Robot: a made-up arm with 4 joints. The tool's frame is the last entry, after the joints. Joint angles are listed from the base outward.
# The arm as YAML. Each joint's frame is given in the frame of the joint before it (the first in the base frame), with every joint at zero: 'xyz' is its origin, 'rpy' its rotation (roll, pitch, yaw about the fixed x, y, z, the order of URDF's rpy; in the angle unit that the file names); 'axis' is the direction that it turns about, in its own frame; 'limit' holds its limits. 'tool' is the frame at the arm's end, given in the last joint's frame.
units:
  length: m
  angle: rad
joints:
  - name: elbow
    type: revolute
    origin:
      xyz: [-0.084, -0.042, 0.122]
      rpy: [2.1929, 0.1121, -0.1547]
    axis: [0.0, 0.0, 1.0]
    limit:
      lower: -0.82
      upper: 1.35
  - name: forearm
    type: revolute
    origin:
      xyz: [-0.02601, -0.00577, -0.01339]
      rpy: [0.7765, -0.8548, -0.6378]
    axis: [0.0, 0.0, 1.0]
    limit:
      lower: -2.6
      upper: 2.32
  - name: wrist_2
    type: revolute
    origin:
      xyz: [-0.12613, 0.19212, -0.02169]
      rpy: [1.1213, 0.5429, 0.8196]
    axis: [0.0, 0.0, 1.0]
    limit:
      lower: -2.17
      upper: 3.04
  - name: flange
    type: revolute
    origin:
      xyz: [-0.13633, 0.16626, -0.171]
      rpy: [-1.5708, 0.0, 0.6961]
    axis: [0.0, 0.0, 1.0]
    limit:
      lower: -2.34
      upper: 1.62
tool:
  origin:
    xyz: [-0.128, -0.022, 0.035]
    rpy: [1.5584, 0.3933, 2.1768]
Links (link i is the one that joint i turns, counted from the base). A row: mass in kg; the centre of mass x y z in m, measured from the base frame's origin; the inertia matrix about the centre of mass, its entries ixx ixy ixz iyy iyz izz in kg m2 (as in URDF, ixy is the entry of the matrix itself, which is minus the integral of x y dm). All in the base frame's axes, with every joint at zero. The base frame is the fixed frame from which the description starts. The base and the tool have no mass.
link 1: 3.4; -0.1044 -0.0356 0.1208; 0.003 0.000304 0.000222 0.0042 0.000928 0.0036
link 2: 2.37; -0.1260 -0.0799 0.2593; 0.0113 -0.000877 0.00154 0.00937 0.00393 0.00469
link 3: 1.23; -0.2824 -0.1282 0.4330; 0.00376 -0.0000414 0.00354 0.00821 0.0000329 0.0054
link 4: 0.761; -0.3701 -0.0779 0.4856; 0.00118 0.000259 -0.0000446 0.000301 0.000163 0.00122
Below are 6 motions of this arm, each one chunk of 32 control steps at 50 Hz.
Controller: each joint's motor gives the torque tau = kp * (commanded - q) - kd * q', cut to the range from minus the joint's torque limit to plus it. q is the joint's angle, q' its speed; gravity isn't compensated. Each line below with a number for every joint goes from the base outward.
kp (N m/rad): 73 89 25 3.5
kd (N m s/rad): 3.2 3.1 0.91 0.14
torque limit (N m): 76 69 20 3
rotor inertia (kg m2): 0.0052 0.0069 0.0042 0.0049
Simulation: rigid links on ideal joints. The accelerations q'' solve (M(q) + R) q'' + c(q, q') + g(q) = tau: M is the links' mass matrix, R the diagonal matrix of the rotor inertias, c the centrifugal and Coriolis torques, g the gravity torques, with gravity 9.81 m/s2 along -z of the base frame. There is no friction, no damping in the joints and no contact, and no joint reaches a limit. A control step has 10 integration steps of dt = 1/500 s. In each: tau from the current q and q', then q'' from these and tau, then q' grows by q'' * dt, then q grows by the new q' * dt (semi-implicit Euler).
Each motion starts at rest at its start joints. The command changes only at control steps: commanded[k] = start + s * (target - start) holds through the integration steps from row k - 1 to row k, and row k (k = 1, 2, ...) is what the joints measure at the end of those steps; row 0 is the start. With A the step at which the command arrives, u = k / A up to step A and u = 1 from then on. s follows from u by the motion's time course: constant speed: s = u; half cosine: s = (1 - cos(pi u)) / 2; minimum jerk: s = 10 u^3 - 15 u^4 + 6 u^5; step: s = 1 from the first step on.
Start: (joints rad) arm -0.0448 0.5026 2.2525 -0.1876
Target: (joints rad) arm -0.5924 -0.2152 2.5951 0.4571
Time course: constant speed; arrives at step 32
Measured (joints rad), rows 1 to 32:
1: -0.0451 0.5022 2.2494 -0.1771
2: -0.0474 0.4997 2.2411 -0.1515
3: -0.0533 0.4936 2.2294 -0.1158
4: -0.0629 0.4835 2.2178 -0.0745
5: -0.0755 0.4692 2.2095 -0.0309
6: -0.0903 0.4510 2.2066 0.0118
7: -0.1066 0.4291 2.2104 0.0514
8: -0.1240 0.4038 2.2209 0.0860
9: -0.1424 0.3758 2.2373 0.1145
10: -0.1615 0.3456 2.2584 0.1366
11: -0.1816 0.3140 2.2831 0.1528
12: -0.2023 0.2816 2.3098 0.1642
13: -0.2238 0.2490 2.3374 0.1724
14: -0.2458 0.2168 2.3649 0.1792
15: -0.2683 0.1854 2.3913 0.1861
16: -0.2911 0.1549 2.4161 0.1946
17: -0.3139 0.1256 2.4389 0.2055
18: -0.3367 0.0973 2.4594 0.2192
19: -0.3594 0.0701 2.4777 0.2356
20: -0.3818 0.0439 2.4938 0.2543
21: -0.4038 0.0184 2.5082 0.2747
22: -0.4253 -0.0064 2.5212 0.2959
23: -0.4464 -0.0307 2.5332 0.3174
24: -0.4669 -0.0546 2.5446 0.3384
25: -0.4870 -0.0785 2.5558 0.3586
26: -0.5066 -0.1023 2.5670 0.3776
27: -0.5259 -0.1262 2.5786 0.3953
28: -0.5450 -0.1503 2.5906 0.4117
29: -0.5639 -0.1746 2.6032 0.4270
30: -0.5829 -0.1992 2.6165 0.4413
31: -0.6019 -0.2239 2.6303 0.4548
32: -0.6210 -0.2489 2.6447 0.4678

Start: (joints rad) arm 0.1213 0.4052 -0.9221 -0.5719
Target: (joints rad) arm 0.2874 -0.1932 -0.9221 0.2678
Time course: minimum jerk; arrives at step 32
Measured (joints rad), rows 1 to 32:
1: 0.1252 0.4034 -0.9233 -0.5674
2: 0.1339 0.3989 -0.9225 -0.5549
3: 0.1452 0.3927 -0.9184 -0.5355
4: 0.1580 0.3860 -0.9117 -0.5108
5: 0.1716 0.3794 -0.9032 -0.4827
6: 0.1854 0.3729 -0.8935 -0.4532
7: 0.1992 0.3663 -0.8832 -0.4238
8: 0.2130 0.3590 -0.8723 -0.3954
9: 0.2268 0.3501 -0.8612 -0.3683
10: 0.2406 0.3387 -0.8502 -0.3420
11: 0.2546 0.3241 -0.8396 -0.3155
12: 0.2689 0.3058 -0.8298 -0.2875
13: 0.2832 0.2833 -0.8214 -0.2569
14: 0.2975 0.2565 -0.8147 -0.2230
15: 0.3115 0.2255 -0.8104 -0.1851
16: 0.3249 0.1906 -0.8086 -0.1435
17: 0.3374 0.1522 -0.8097 -0.0986
18: 0.3486 0.1111 -0.8136 -0.0512
19: 0.3581 0.0679 -0.8204 -0.0022
20: 0.3657 0.0234 -0.8299 0.0473
21: 0.3711 -0.0214 -0.8417 0.0966
22: 0.3741 -0.0657 -0.8554 0.1447
23: 0.3747 -0.1085 -0.8705 0.1912
24: 0.3728 -0.1491 -0.8866 0.2354
25: 0.3686 -0.1866 -0.9031 0.2769
26: 0.3623 -0.2203 -0.9196 0.3150
27: 0.3542 -0.2497 -0.9356 0.3493
28: 0.3449 -0.2744 -0.9508 0.3793
29: 0.3348 -0.2942 -0.9646 0.4044
30: 0.3246 -0.3090 -0.9767 0.4242
31: 0.3147 -0.3190 -0.9868 0.4386
32: 0.3059 -0.3246 -0.9943 0.4474

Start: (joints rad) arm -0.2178 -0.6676 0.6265 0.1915
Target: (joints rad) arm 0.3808 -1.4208 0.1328 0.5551
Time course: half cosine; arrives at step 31
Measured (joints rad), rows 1 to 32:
1: -0.2138 -0.6755 0.6337 0.1979
2: -0.2083 -0.6898 0.6398 0.2145
3: -0.2037 -0.7065 0.6377 0.2368
4: -0.1996 -0.7251 0.6282 0.2602
5: -0.1947 -0.7461 0.6135 0.2813
6: -0.1877 -0.7698 0.5953 0.2983
7: -0.1782 -0.7961 0.5746 0.3108
8: -0.1657 -0.8249 0.5520 0.3194
9: -0.1499 -0.8559 0.5275 0.3256
10: -0.1307 -0.8887 0.5013 0.3309
11: -0.1082 -0.9230 0.4734 0.3369
12: -0.0823 -0.9586 0.4437 0.3448
13: -0.0534 -0.9951 0.4125 0.3556
14: -0.0216 -1.0324 0.3798 0.3699
15: 0.0126 -1.0702 0.3459 0.3881
16: 0.0485 -1.1083 0.3113 0.4101
17: 0.0855 -1.1465 0.2765 0.4358
18: 0.1226 -1.1845 0.2420 0.4645
19: 0.1588 -1.2223 0.2085 0.4957
20: 0.1932 -1.2596 0.1766 0.5282
21: 0.2247 -1.2961 0.1465 0.5609
22: 0.2527 -1.3316 0.1187 0.5924
23: 0.2768 -1.3659 0.0931 0.6212
24: 0.2970 -1.3987 0.0697 0.6463
25: 0.3138 -1.4295 0.0483 0.6670
26: 0.3276 -1.4580 0.0286 0.6833
27: 0.3388 -1.4836 0.0107 0.6958
28: 0.3479 -1.5060 -0.0054 0.7053
29: 0.3550 -1.5247 -0.0195 0.7129
30: 0.3601 -1.5393 -0.0312 0.7192
31: 0.3630 -1.5496 -0.0401 0.7247
32: 0.3642 -1.5557 -0.0456 0.7293

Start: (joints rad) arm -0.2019 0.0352 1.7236 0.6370
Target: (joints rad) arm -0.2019 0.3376 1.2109 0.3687
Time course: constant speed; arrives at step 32
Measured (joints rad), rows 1 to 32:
1: -0.2007 0.0352 1.7255 0.6428
2: -0.1998 0.0362 1.7266 0.6535
3: -0.2004 0.0392 1.7235 0.6629
4: -0.2021 0.0446 1.7157 0.6682
5: -0.2039 0.0521 1.7041 0.6685
6: -0.2050 0.0616 1.6895 0.6644
7: -0.2050 0.0726 1.6728 0.6570
8: -0.2038 0.0847 1.6545 0.6478
9: -0.2014 0.0977 1.6352 0.6379
10: -0.1982 0.1111 1.6150 0.6285
11: -0.1944 0.1246 1.5944 0.6203
12: -0.1904 0.1380 1.5736 0.6135
13: -0.1864 0.1512 1.5531 0.6081
14: -0.1827 0.1640 1.5330 0.6037
15: -0.1794 0.1764 1.5135 0.5999
16: -0.1765 0.1882 1.4949 0.5961
17: -0.1742 0.1996 1.4772 0.5918
18: -0.1724 0.2105 1.4603 0.5866
19: -0.1712 0.2210 1.4443 0.5804
20: -0.1704 0.2312 1.4289 0.5730
21: -0.1699 0.2411 1.4141 0.5645
22: -0.1697 0.2509 1.3997 0.5552
23: -0.1697 0.2606 1.3855 0.5452
24: -0.1698 0.2704 1.3713 0.5349
25: -0.1698 0.2801 1.3570 0.5246
26: -0.1698 0.2900 1.3425 0.5145
27: -0.1696 0.3000 1.3276 0.5047
28: -0.1692 0.3101 1.3125 0.4954
29: -0.1687 0.3204 1.2970 0.4866
30: -0.1679 0.3308 1.2813 0.4783
31: -0.1669 0.3414 1.2653 0.4704
32: -0.1658 0.3521 1.2491 0.4629

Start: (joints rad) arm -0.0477 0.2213 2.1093 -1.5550
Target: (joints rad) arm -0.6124 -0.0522 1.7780 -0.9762
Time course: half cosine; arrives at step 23
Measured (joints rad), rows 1 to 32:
1: -0.0465 0.2218 2.1093 -1.5521
2: -0.0451 0.2226 2.1067 -1.5449
3: -0.0460 0.2228 2.0993 -1.5348
4: -0.0507 0.2219 2.0864 -1.5229
5: -0.0599 0.2193 2.0685 -1.5101
6: -0.0741 0.2147 2.0470 -1.4963
7: -0.0931 0.2078 2.0232 -1.4807
8: -0.1167 0.1984 1.9985 -1.4622
9: -0.1444 0.1860 1.9739 -1.4395
10: -0.1759 0.1707 1.9503 -1.4115
11: -0.2107 0.1522 1.9282 -1.3777
12: -0.2482 0.1308 1.9083 -1.3379
13: -0.2879 0.1067 1.8907 -1.2928
14: -0.3294 0.0804 1.8758 -1.2434
15: -0.3720 0.0527 1.8640 -1.1910
16: -0.4151 0.0243 1.8555 -1.1373
17: -0.4580 -0.0040 1.8504 -1.0838
18: -0.4999 -0.0312 1.8490 -1.0321
19: -0.5401 -0.0565 1.8513 -0.9833
20: -0.5776 -0.0792 1.8571 -0.9386
21: -0.6117 -0.0985 1.8661 -0.8986
22: -0.6414 -0.1141 1.8780 -0.8640
23: -0.6660 -0.1256 1.8922 -0.8352
24: -0.6851 -0.1330 1.9073 -0.8123
25: -0.6990 -0.1365 1.9212 -0.7950
26: -0.7081 -0.1369 1.9314 -0.7829
27: -0.7131 -0.1349 1.9366 -0.7757
28: -0.7143 -0.1312 1.9363 -0.7733
29: -0.7122 -0.1264 1.9309 -0.7754
30: -0.7073 -0.1210 1.9211 -0.7818
31: -0.7002 -0.1152 1.9082 -0.7917
32: -0.6916 -0.1094 1.8934 -0.8043

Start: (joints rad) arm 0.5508 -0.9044 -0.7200 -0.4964
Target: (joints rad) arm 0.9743 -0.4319 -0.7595 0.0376
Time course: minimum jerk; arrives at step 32
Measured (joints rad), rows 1 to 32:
1: 0.5563 -0.9104 -0.7174 -0.4976
2: 0.5685 -0.9235 -0.7143 -0.4950
3: 0.5834 -0.9393 -0.7144 -0.4836
4: 0.5973 -0.9545 -0.7187 -0.4626
5: 0.6082 -0.9671 -0.7270 -0.4344
6: 0.6155 -0.9759 -0.7385 -0.4030
7: 0.6198 -0.9804 -0.7523 -0.3725
8: 0.6224 -0.9806 -0.7675 -0.3458
9: 0.6250 -0.9766 -0.7832 -0.3244
10: 0.6291 -0.9686 -0.7985 -0.3080
11: 0.6357 -0.9568 -0.8125 -0.2950
12: 0.6455 -0.9412 -0.8245 -0.2834
13: 0.6587 -0.9217 -0.8341 -0.2711
14: 0.6755 -0.8982 -0.8407 -0.2565
15: 0.6956 -0.8709 -0.8442 -0.2388
16: 0.7188 -0.8399 -0.8445 -0.2179
17: 0.7448 -0.8055 -0.8414 -0.1943
18: 0.7732 -0.7683 -0.8349 -0.1691
19: 0.8036 -0.7289 -0.8253 -0.1435
20: 0.8358 -0.6881 -0.8127 -0.1186
21: 0.8692 -0.6469 -0.7975 -0.0953
22: 0.9036 -0.6060 -0.7799 -0.0740
23: 0.9384 -0.5666 -0.7605 -0.0551
24: 0.9731 -0.5294 -0.7399 -0.0381
25: 1.0074 -0.4952 -0.7187 -0.0226
26: 1.0405 -0.4647 -0.6976 -0.0081
27: 1.0718 -0.4384 -0.6773 0.0060
28: 1.1007 -0.4166 -0.6585 0.0201
29: 1.1265 -0.3994 -0.6420 0.0340
30: 1.1486 -0.3870 -0.6284 0.0477
31: 1.1665 -0.3790 -0.6184 0.0606
32: 1.1796 -0.3752 -0.6123 0.0722

